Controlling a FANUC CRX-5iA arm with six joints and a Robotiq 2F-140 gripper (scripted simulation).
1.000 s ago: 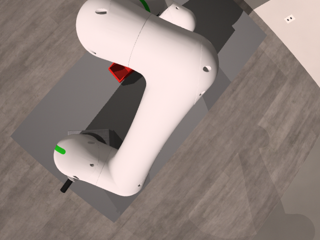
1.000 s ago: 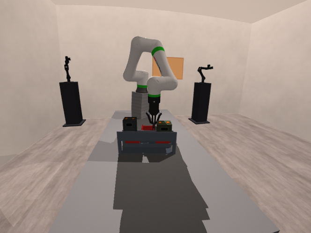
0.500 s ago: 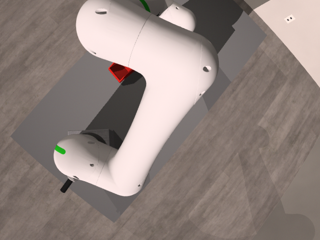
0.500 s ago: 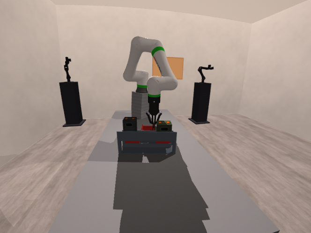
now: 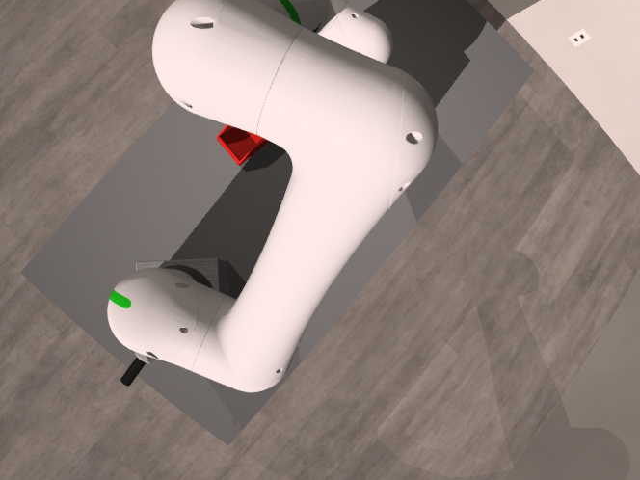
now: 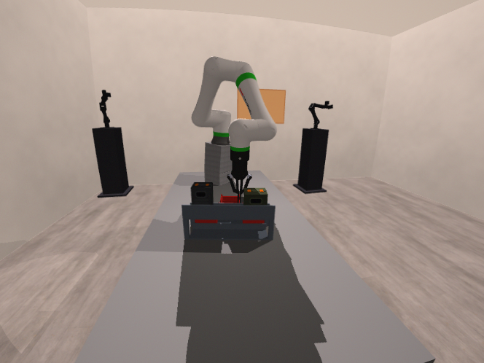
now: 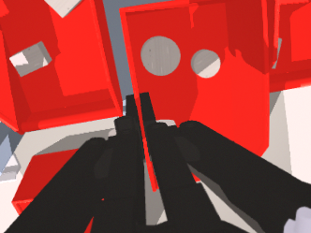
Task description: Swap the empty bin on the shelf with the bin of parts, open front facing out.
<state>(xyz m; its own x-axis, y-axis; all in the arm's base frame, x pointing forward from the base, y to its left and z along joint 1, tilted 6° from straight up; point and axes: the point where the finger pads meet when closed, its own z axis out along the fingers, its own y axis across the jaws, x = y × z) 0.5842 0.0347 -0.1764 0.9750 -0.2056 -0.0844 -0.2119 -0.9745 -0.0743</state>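
Right now my hand is 70 mm above the grey disc, 30 mm to the left of it and 20 mm short of it. The rest, counted from my hand: grey shelf 80 mm ahead, 60 mm to the right, 30 mm below; then grey part 100 mm ahead, 70 mm below, 20 mm to the left.
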